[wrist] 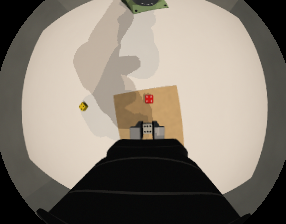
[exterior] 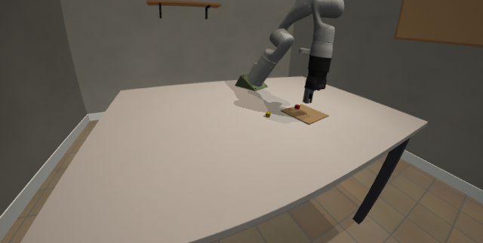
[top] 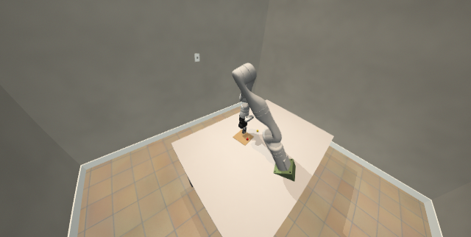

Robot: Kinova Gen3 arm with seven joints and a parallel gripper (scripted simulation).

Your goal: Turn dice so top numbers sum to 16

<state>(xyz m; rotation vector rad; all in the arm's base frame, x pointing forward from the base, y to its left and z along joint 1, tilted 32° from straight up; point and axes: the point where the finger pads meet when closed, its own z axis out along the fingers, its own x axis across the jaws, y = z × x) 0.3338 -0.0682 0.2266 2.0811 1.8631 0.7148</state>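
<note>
The tan mat is 7 cm below my hand. Also, from my hand: white die (1 cm below); red die (5 cm behind, 1 cm to the left, 6 cm below); yellow die (5 cm behind, 15 cm to the right, 6 cm below).
</note>
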